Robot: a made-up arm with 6 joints.
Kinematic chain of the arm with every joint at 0, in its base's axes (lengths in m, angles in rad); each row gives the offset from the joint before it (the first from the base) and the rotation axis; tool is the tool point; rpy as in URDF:
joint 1: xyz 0 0 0.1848 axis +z
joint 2: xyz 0 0 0 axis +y
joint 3: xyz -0.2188 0 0.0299 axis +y
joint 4: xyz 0.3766 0 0.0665 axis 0.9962 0 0.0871
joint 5: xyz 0 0 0 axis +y
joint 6: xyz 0.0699 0 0.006 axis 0.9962 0 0.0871
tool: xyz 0 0 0 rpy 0 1.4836 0
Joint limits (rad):
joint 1: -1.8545..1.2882
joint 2: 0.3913..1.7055
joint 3: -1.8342..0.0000
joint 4: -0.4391..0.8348
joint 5: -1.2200..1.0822
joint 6: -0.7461..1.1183
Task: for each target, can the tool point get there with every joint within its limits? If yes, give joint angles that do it. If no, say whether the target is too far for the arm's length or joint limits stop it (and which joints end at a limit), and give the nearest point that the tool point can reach.
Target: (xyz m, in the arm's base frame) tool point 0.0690 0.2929 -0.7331
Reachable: no: too far | nearest point 0.0415 0.1478 -0.0450 | short by 0.704 m
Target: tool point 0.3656 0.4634 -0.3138
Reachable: no: too far | nearest point 0.2043 0.2589 0.0350 | short by 0.435 m
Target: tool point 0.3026 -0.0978 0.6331
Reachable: yes | joints -0.3145 1.1348 -1.4773 -0.0264 -0.3297 -0.0933
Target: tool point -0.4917 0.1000 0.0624
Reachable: no: joint limits stop it (at a limit: joint 1, joint 2, joint 3, joint 4, joint 5) | nearest point -0.0797 -0.0990 -0.0108 | short by 0.463 m
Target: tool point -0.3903 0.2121 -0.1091
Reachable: no: joint limits stop it (at a limit: joint 1, joint 2, joint 4, joint 5) | nearest point -0.0195 0.0975 -0.0152 | short by 0.399 m
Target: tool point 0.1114 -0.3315 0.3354
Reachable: yes | joints -1.2569 0.9673 -0.7148 0.5899 0.0906 0.8940
